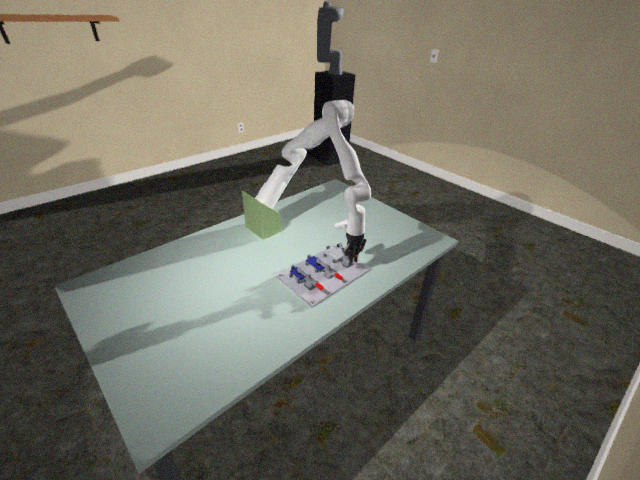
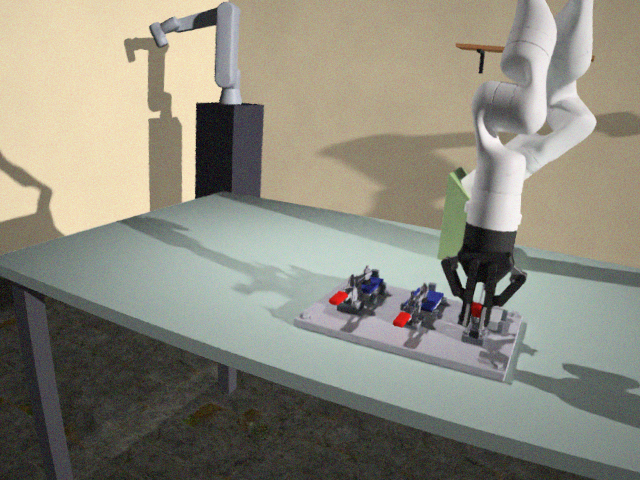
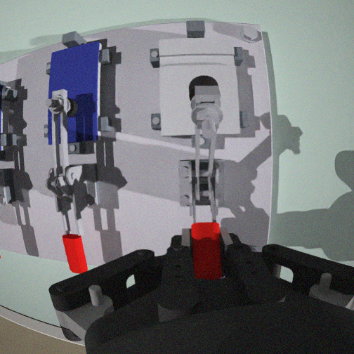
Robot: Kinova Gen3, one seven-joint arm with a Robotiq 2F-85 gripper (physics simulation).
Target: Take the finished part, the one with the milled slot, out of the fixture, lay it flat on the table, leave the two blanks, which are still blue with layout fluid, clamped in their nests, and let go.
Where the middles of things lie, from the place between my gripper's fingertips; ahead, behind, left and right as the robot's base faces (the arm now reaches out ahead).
Right now the finished part [image 3: 180, 59] is 12 cm behind my hand, 1 cm to the right of it and 3 cm below it. From my hand the other things lie so: fixture [image 2: 438, 341] 6 cm behind, 11 cm to the right, 5 cm below.
